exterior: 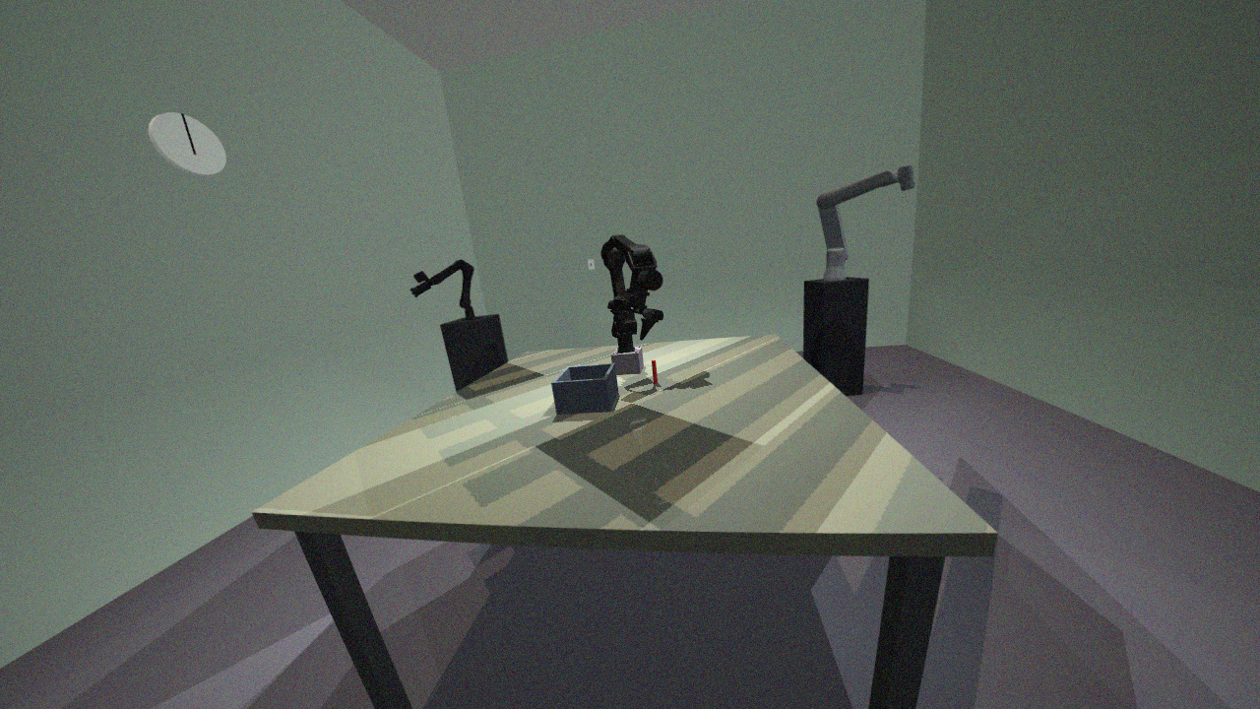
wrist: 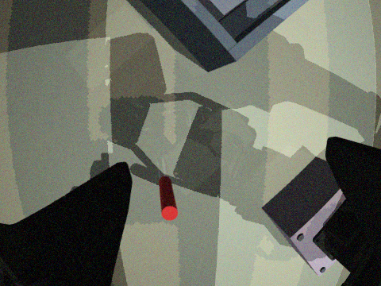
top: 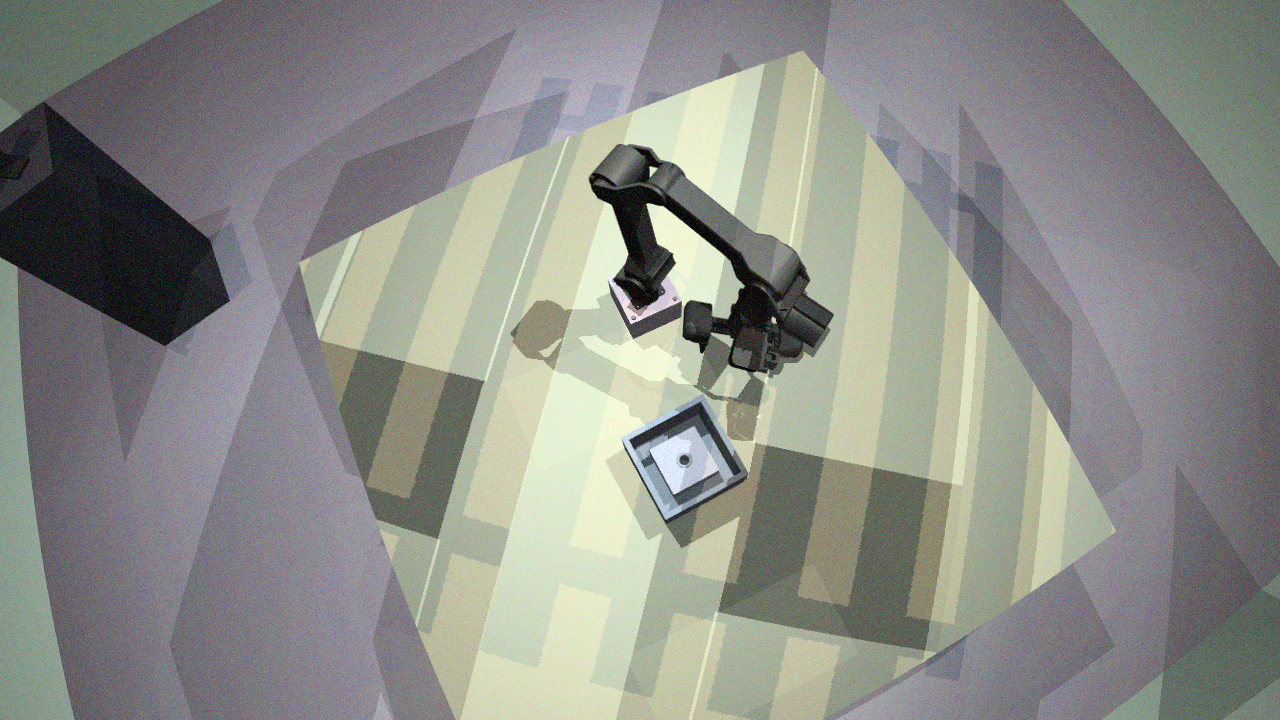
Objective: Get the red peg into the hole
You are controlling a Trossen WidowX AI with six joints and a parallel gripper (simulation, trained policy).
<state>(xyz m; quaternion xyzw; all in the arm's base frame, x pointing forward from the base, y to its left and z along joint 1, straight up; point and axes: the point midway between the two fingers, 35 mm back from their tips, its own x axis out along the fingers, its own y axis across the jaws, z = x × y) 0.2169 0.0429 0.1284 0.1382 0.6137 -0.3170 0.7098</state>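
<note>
Now: gripper tip 14 cm above the red peg, 7 cm to the right of it and 3 cm past it. The rest, counted from my gripper tip: grey box 15 cm below, 14 cm to the right, 9 cm ahead; pale plate 14 cm to the right, 13 cm below, 9 cm ahead.
</note>
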